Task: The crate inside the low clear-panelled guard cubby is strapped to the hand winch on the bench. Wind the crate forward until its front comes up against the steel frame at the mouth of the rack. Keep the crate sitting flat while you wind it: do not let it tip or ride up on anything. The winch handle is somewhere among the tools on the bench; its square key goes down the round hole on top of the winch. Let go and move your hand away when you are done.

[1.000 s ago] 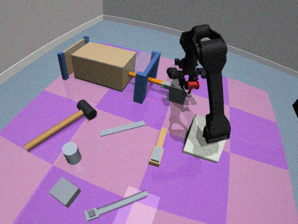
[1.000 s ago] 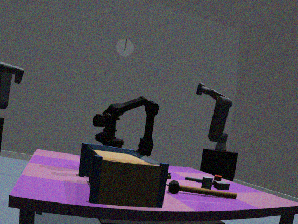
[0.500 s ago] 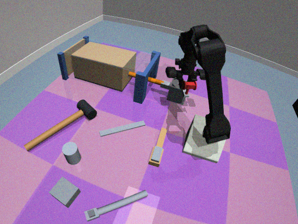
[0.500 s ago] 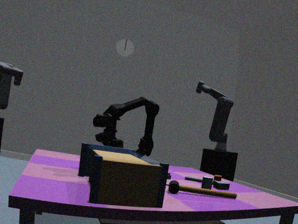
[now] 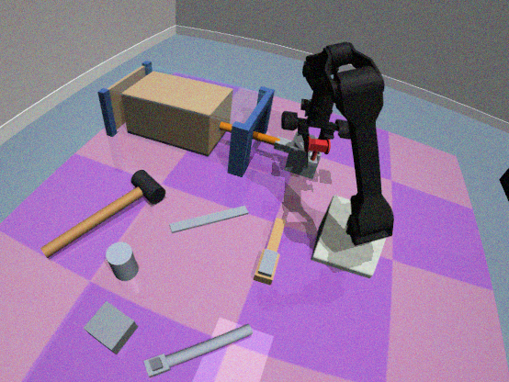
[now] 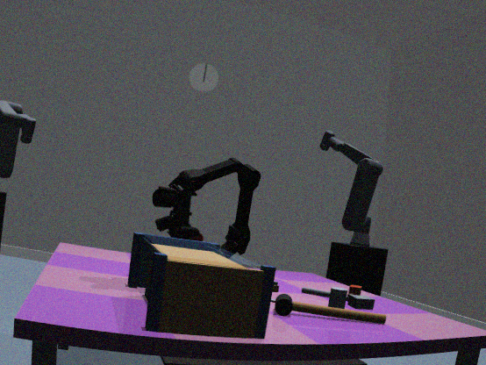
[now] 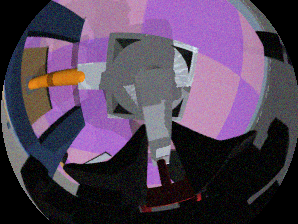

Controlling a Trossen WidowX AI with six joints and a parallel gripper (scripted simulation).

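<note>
Now: gripper tip 5 cm to the right of the red knob, 5 cm below it and 1 cm past it. Also, from my gripper tip: grey winch (6 cm to the right, 6 cm below); blue frame (17 cm ahead, 5 cm to the right, 1 cm above); grey crank handle (2 cm to the left, 2 cm above).
</note>
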